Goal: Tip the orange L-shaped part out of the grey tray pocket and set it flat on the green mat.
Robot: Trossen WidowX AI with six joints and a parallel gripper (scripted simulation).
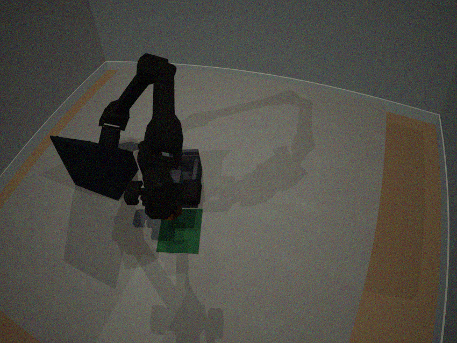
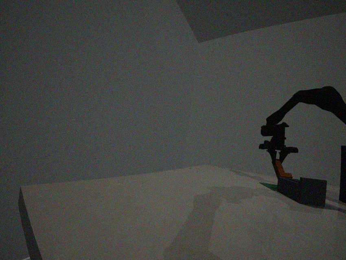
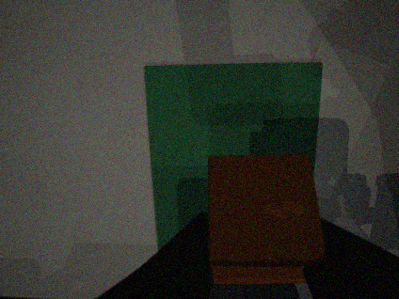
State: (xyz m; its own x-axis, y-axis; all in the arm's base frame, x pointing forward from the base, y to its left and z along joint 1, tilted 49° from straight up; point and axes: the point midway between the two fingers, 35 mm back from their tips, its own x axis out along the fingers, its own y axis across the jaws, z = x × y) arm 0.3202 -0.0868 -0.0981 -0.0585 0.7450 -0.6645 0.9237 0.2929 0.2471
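The green mat lies 10 mm behind my gripper tip, 20 mm to the left of it and 130 mm below it. From my gripper tip the other things lie so: orange L-shaped part: 30 mm behind, 20 mm to the left, 30 mm below.
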